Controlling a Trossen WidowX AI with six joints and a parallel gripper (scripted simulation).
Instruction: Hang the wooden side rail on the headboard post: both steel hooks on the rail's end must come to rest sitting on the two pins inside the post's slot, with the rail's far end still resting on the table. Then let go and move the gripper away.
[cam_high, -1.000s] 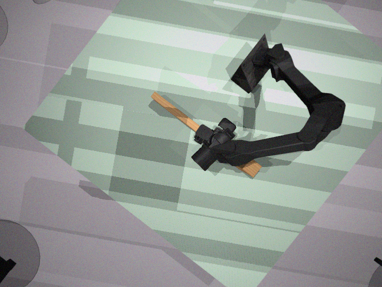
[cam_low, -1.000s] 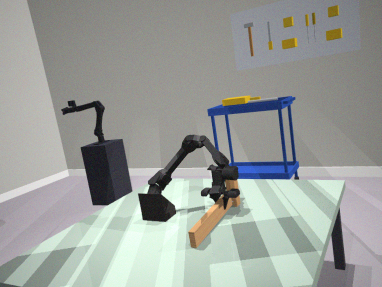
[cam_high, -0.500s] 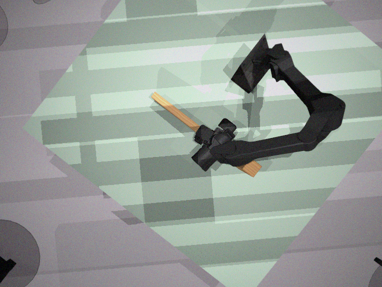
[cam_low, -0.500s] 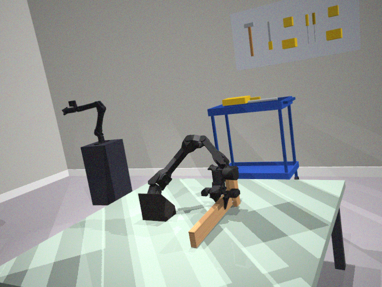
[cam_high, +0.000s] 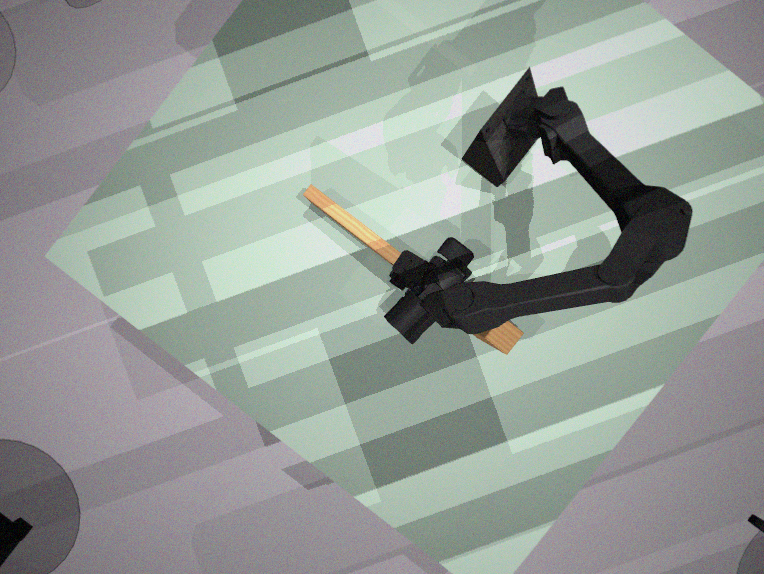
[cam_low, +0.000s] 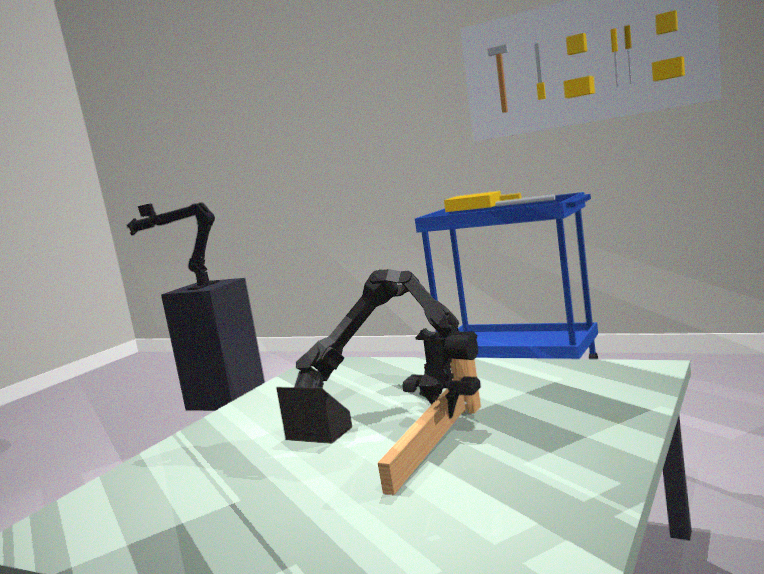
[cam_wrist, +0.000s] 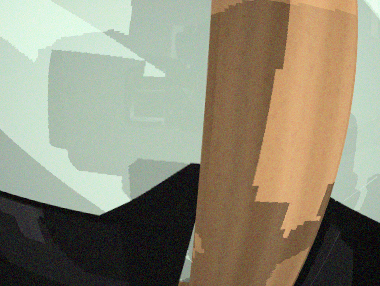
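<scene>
The headboard post lies 1 cm ahead of my gripper tip, 15 cm to the left of it and 4 cm above it.
</scene>
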